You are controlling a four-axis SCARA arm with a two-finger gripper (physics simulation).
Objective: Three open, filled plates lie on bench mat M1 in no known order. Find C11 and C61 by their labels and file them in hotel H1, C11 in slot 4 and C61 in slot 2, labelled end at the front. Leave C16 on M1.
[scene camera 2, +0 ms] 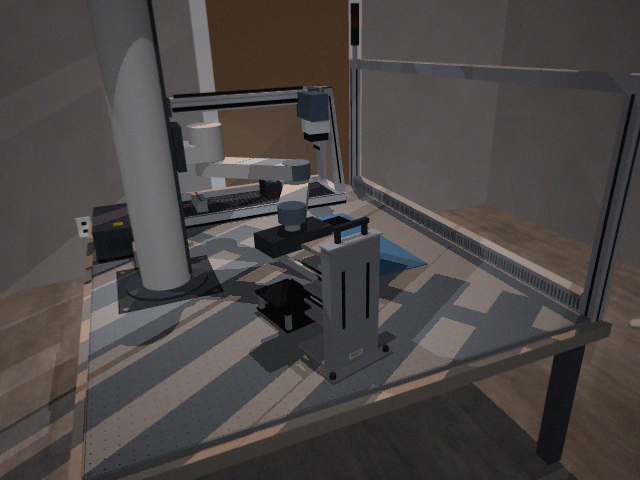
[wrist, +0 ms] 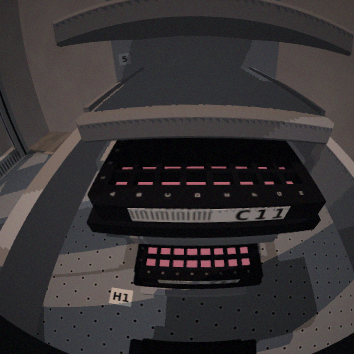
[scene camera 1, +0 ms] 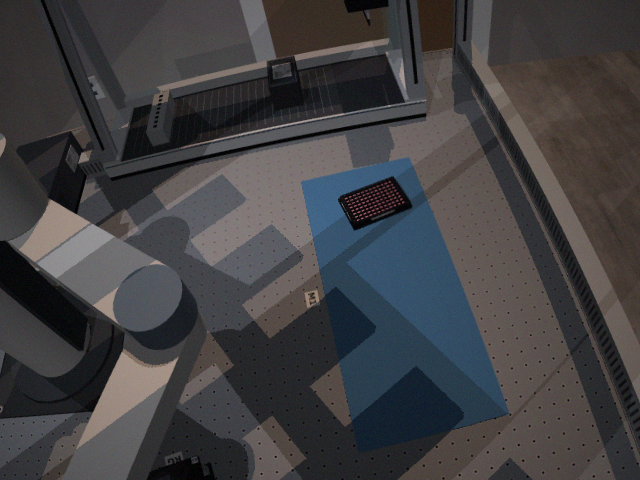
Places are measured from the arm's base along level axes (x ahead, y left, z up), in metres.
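Pixels of known places: arm's base, origin of the base link: (scene camera 2: 168,284) (scene camera 1: 64,347).
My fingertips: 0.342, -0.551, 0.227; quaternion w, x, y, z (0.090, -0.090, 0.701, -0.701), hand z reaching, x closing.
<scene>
Ahead of a thing's pixels: the offset from my fingertips to its top centre, as dx, dy, dz. "pt": to the spot under its first point.
The hotel H1 (scene camera 2: 355,315) (wrist: 205,124) stands at the table's near side in scene camera 2. A black plate labelled C11 {-0.004, +0.015, +0.001} (wrist: 205,197) with pink wells is inside it, below the shelf marked 5, its labelled end toward the wrist camera. My gripper (scene camera 2: 313,268) reaches into the hotel's front at that height and is shut on C11; its fingertips are mostly hidden. A second filled plate {-0.004, +0.015, -0.071} (wrist: 197,262) is lower in the hotel, its label too edge-on to read. A third filled plate {+0.335, +0.758, -0.197} (scene camera 1: 374,201) lies at the far end of blue mat M1 (scene camera 1: 403,310) (scene camera 2: 395,255), its label unreadable.
A low black stand (scene camera 2: 286,300) is beside the hotel's front, below my gripper. The arm's column (scene camera 2: 155,180) stands left of it. A gantry frame (scene camera 1: 268,136) with a dark deck is at the back, and a guard fence {pt +0.662, +0.344, -0.193} (scene camera 2: 465,242) runs along the right side.
</scene>
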